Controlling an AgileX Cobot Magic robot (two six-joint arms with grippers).
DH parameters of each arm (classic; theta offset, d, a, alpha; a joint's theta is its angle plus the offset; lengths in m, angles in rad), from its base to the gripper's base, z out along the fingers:
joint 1: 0 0.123 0 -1.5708
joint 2: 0.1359 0 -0.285 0
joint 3: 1.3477 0 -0.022 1.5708
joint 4: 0 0.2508 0 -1.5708
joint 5: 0 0 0.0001 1.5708
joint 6: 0 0.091 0 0
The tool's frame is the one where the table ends.
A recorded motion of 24 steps. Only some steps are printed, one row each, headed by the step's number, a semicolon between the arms.
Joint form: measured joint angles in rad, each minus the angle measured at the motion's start. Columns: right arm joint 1, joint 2, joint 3, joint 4, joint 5, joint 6; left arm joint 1, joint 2, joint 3, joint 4, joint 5, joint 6.
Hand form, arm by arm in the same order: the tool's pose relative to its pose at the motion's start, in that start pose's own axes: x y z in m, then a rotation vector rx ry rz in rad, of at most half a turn. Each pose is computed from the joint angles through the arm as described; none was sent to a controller.
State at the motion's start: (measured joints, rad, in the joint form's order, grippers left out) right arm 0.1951 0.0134 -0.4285 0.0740 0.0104 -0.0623; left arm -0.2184 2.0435 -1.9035 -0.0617 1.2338 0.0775
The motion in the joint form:
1: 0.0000 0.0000 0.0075 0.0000 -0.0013 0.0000; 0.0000 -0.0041 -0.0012 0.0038 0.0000 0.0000
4: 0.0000 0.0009 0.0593 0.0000 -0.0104 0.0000; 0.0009 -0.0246 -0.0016 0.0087 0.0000 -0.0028
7: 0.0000 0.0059 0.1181 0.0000 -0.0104 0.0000; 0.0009 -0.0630 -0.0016 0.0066 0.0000 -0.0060
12: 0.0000 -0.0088 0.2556 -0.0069 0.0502 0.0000; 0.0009 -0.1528 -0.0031 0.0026 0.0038 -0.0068
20: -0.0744 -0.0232 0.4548 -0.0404 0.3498 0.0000; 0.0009 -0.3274 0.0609 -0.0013 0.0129 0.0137
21: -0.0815 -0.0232 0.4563 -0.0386 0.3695 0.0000; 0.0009 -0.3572 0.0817 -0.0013 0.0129 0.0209
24: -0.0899 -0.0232 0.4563 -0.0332 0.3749 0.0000; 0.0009 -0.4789 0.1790 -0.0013 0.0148 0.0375
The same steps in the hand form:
1: 0.0024 0.0000 0.0002 0.0002 0.0062 0.0000; -0.0001 0.0002 -0.0022 -0.0039 -0.0050 0.0016
4: 0.0194 -0.0003 0.0011 0.0014 0.0498 0.0000; 0.0006 0.0004 -0.0119 -0.0099 -0.0255 0.0006
7: 0.0401 -0.0005 0.0015 0.0021 0.1136 0.0000; 0.0023 -0.0009 -0.0297 -0.0100 -0.0640 -0.0011
12: 0.0906 -0.0008 -0.0071 -0.0008 0.2969 -0.0063; 0.0091 -0.0041 -0.0713 -0.0109 -0.1515 0.0021
20: 0.1764 -0.0050 -0.0431 0.0580 0.7815 -0.0431; 0.0382 -0.0096 -0.1310 -0.0151 -0.2528 0.0281
21: 0.1781 -0.0052 -0.0446 0.0646 0.8026 -0.0409; 0.0446 -0.0104 -0.1380 -0.0166 -0.2617 0.0358
24: 0.1784 -0.0054 -0.0450 0.0731 0.8077 -0.0358; 0.0736 -0.0134 -0.1605 -0.0205 -0.2840 0.0537

